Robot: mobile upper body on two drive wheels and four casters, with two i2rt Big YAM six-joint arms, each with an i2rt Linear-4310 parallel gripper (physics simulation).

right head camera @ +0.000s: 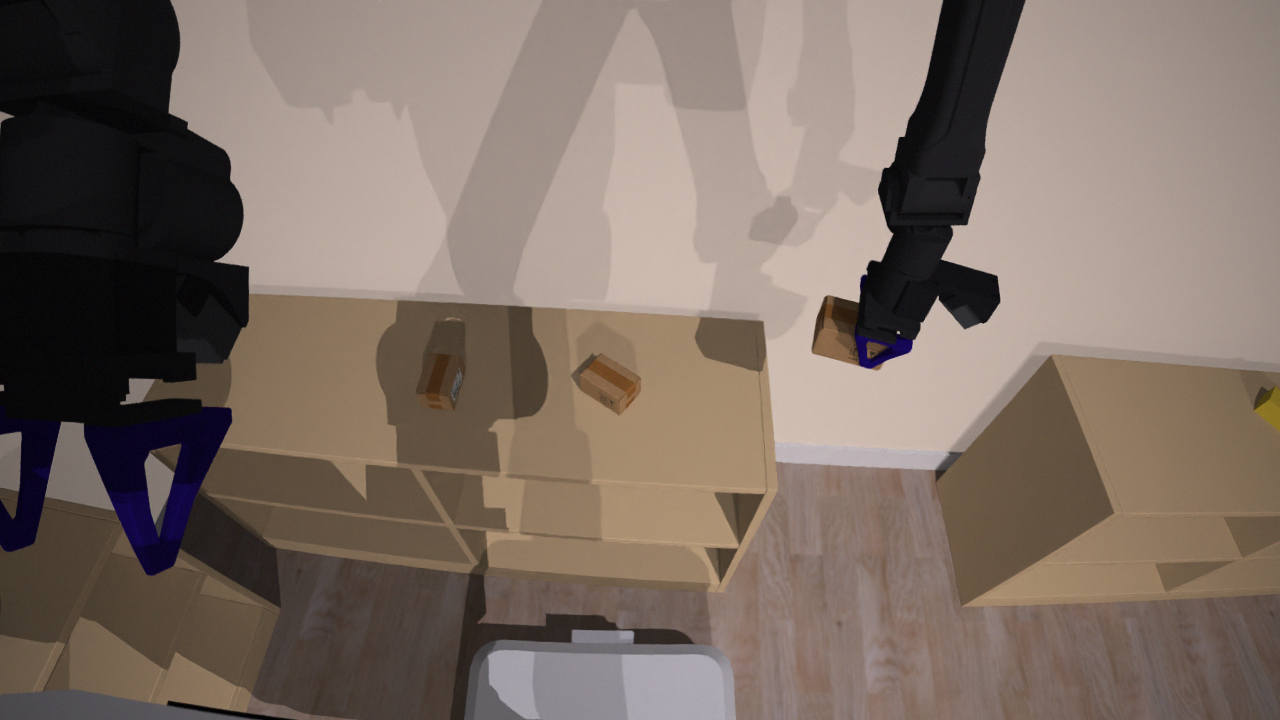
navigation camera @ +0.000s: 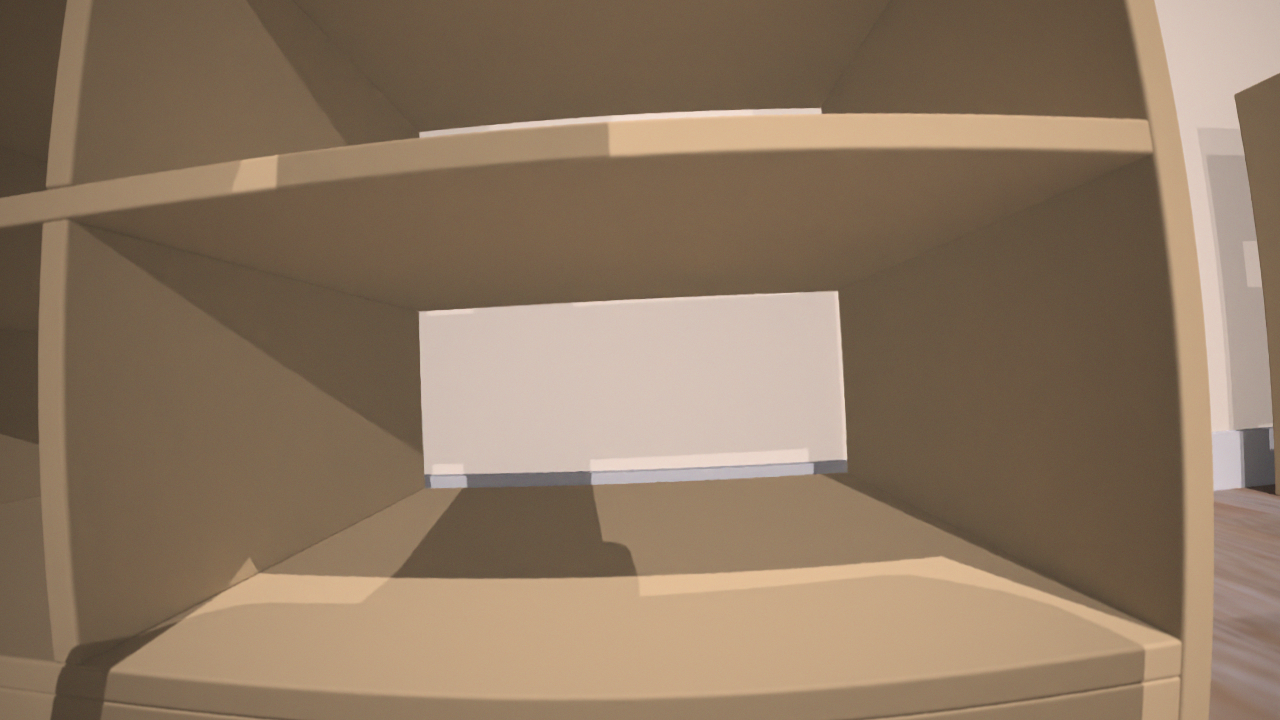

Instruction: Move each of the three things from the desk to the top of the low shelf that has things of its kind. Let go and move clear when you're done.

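Places are measured from the left arm's base along level axes (x ahead, y left, z up), in millimetres.
Pixels of known places: left gripper, fingertip midpoint: (right head camera: 86, 559); right gripper, fingertip midpoint: (right head camera: 867, 348).
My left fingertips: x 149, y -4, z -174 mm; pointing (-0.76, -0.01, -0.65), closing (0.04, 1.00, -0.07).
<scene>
Ahead of a thing's pixels: the offset from my left fingertips to its top centre. "spot": to the spot under its first point. Level surfaces: height alone.
In the right head camera view, the low shelf (right head camera: 662, 447) (navigation camera: 877, 134) in the middle has two small cardboard boxes on its top. One cardboard box {dx +532, dy +70, dz -576 mm} (right head camera: 441, 382) lies left of centre, in shadow. Another cardboard box {dx +535, dy -232, dz -576 mm} (right head camera: 610, 385) lies to its right, set at an angle. My right gripper (right head camera: 881, 351) is shut on a third cardboard box {dx +404, dy -542, dz -267 mm} (right head camera: 834, 328) and holds it to the right of that shelf, off its top. My left gripper (right head camera: 85, 555) is open and empty at the left edge of the picture. The desk does not show.
Another low shelf {dz -625 mm} (right head camera: 1172, 438) stands at the right, with part of a yellow thing {spot: dx +490, dy -1679, dz -595 mm} (right head camera: 1270, 407) on its top. A further shelf unit (right head camera: 114, 514) is at the lower left. My light grey base (right head camera: 617, 685) shows at the bottom. The navigation camera view faces the middle shelf's compartments closely.
</scene>
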